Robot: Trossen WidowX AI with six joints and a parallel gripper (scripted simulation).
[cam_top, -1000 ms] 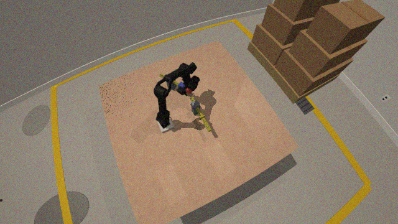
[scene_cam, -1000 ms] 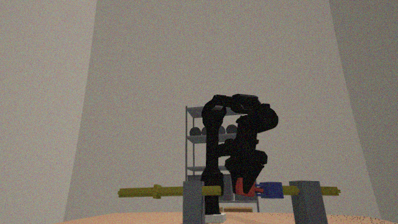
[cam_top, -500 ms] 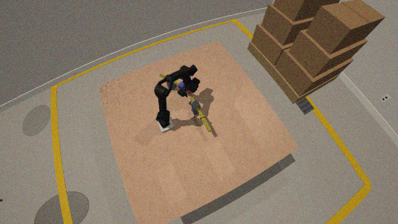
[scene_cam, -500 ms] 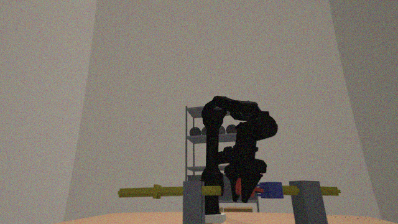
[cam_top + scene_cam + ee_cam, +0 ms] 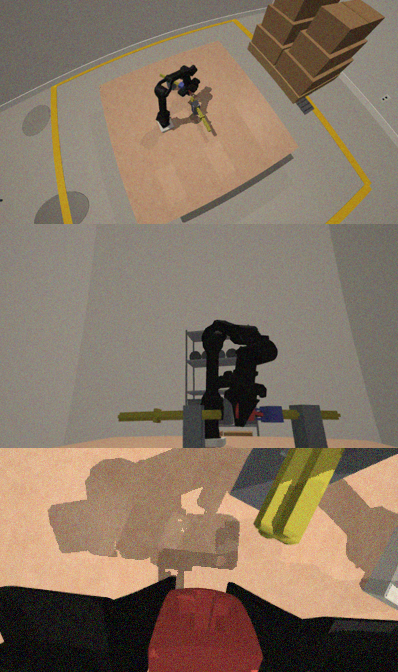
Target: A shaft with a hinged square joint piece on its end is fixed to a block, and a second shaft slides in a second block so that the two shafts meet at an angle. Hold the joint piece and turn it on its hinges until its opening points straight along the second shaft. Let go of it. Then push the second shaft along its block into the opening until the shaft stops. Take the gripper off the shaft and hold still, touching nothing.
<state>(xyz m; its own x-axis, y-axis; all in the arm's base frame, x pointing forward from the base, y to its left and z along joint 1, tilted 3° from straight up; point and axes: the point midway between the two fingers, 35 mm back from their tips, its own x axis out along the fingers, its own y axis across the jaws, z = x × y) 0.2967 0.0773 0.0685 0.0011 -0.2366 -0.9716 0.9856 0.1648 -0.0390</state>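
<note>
Now: gripper tip 40 mm below the red joint piece and 20 mm to the right of it.
</note>
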